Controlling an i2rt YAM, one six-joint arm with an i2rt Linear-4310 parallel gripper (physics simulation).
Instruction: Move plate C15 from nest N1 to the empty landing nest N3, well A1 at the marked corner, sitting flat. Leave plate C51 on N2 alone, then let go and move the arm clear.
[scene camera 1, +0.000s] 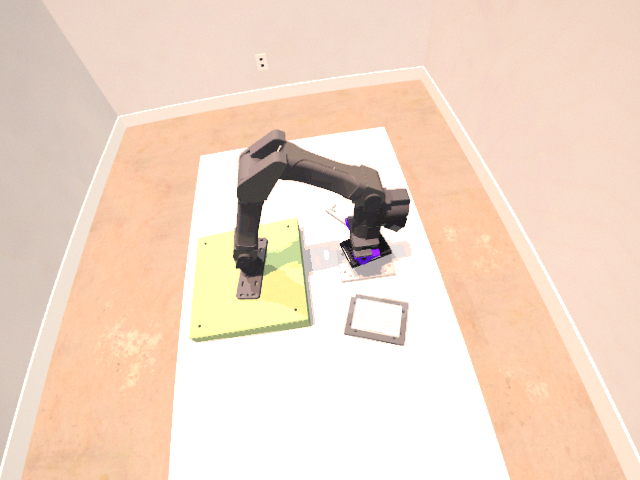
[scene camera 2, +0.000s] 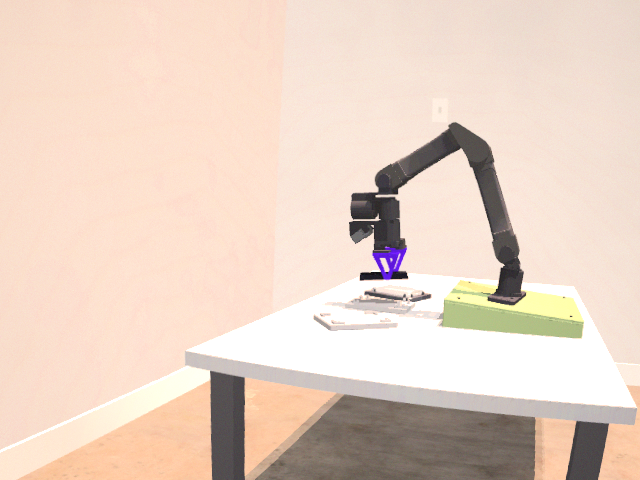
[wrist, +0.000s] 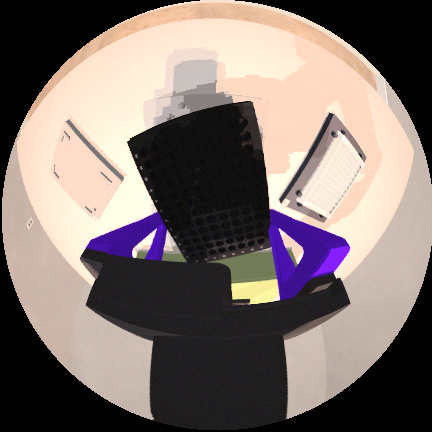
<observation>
My gripper holds a black perforated plate; nothing else touches it.
My gripper also shows in scene camera 1 and in the wrist view.
</observation>
